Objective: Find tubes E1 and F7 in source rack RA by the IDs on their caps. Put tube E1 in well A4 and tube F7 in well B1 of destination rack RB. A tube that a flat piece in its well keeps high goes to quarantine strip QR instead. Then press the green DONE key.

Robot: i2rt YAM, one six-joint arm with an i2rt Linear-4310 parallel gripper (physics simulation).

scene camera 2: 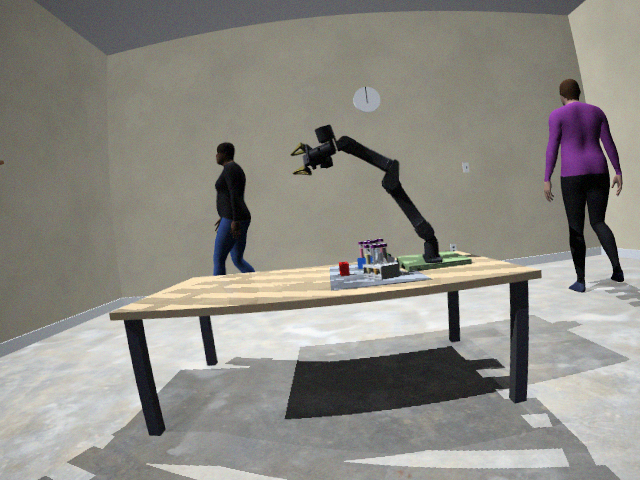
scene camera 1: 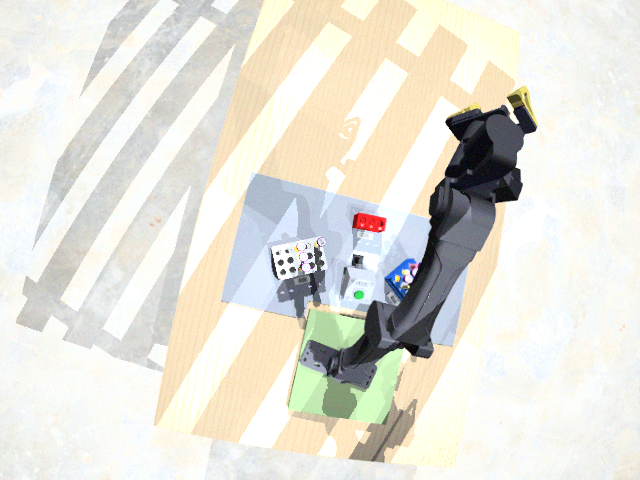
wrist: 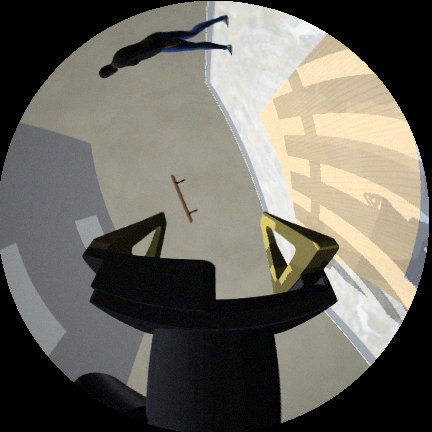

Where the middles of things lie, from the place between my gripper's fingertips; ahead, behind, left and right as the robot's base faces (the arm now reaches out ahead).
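I see the device with green button (scene camera 1: pixel 357 285), and it is 340 mm behind my hand and 460 mm below it.
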